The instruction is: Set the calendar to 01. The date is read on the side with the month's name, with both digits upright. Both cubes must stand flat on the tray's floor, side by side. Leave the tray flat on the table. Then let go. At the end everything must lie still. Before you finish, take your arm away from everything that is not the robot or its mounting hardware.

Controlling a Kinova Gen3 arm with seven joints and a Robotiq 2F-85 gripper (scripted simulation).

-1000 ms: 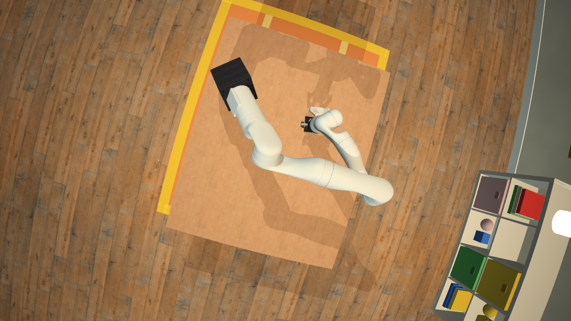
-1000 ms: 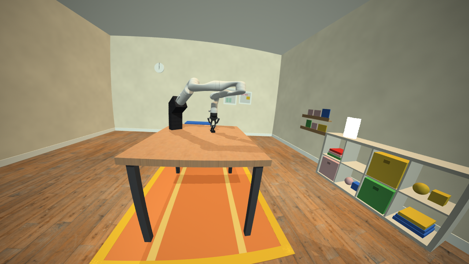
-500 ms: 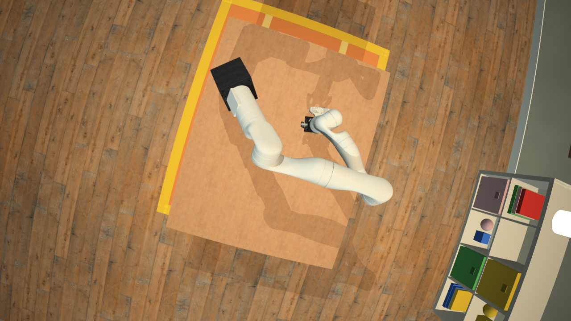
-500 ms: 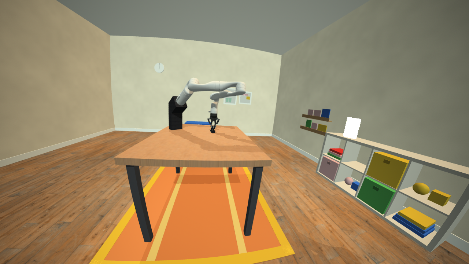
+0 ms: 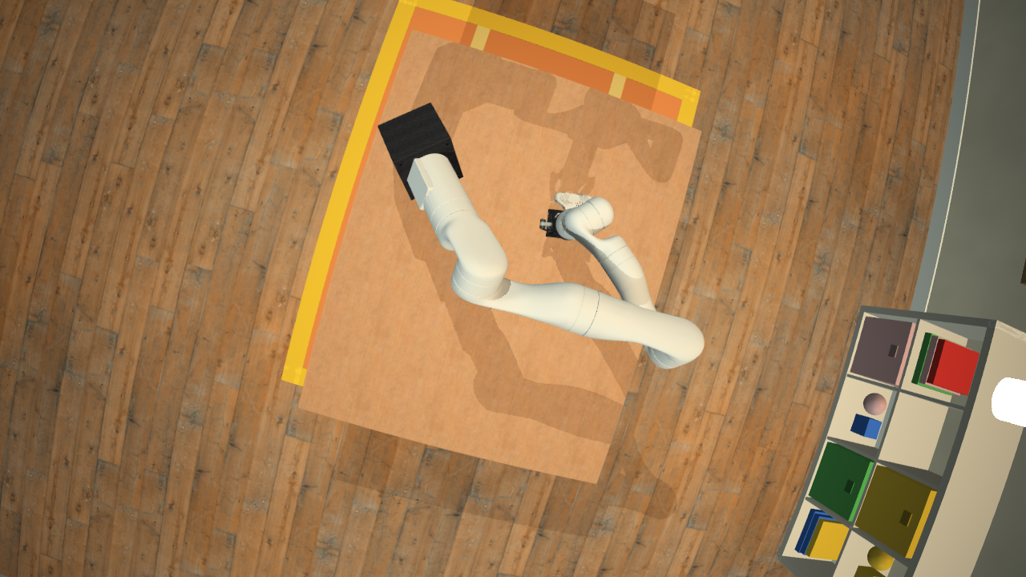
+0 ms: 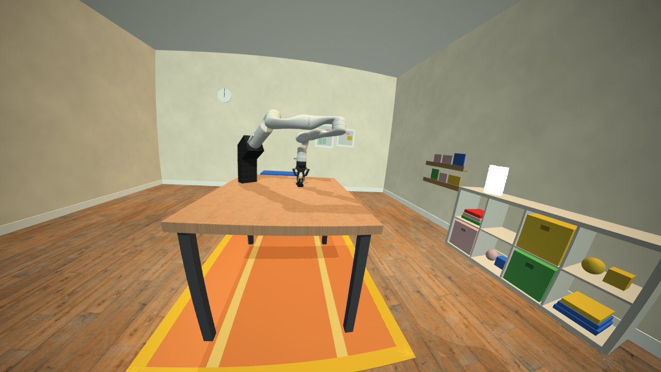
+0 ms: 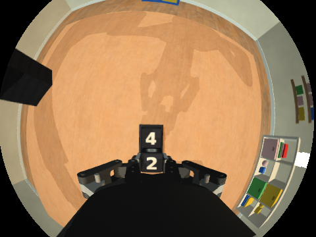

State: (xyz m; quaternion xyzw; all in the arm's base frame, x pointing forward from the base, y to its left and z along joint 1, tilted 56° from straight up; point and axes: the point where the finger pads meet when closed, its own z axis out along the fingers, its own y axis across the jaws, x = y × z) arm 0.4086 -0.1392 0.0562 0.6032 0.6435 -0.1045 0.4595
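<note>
My gripper is now 20 mm to the right of the black calendar tray and 50 mm above it. Round my hand: black digit cube 10 mm below.
</note>
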